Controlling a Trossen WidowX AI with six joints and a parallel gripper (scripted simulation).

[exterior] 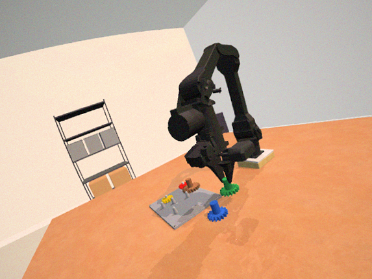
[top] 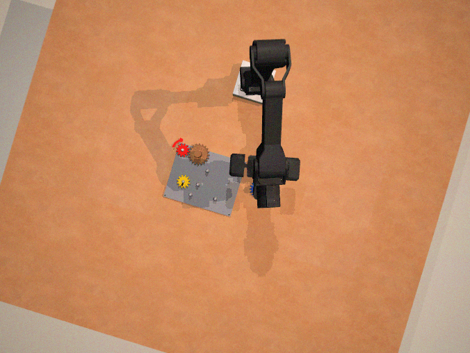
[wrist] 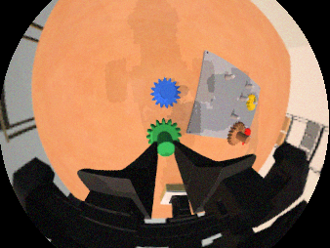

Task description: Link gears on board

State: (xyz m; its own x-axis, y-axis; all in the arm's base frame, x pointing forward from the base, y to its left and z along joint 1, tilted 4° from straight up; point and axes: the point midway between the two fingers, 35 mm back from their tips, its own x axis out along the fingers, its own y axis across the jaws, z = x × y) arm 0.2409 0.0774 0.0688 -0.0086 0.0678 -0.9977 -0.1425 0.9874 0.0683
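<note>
The brown gear lies 19 cm to the right of my gripper tip and 4 cm below it. From my gripper tip the other things lie so: blue gear 6 cm ahead, 4 cm below; green gear 1 cm below; yellow gear 9 cm ahead, 22 cm to the right, 4 cm below.
</note>
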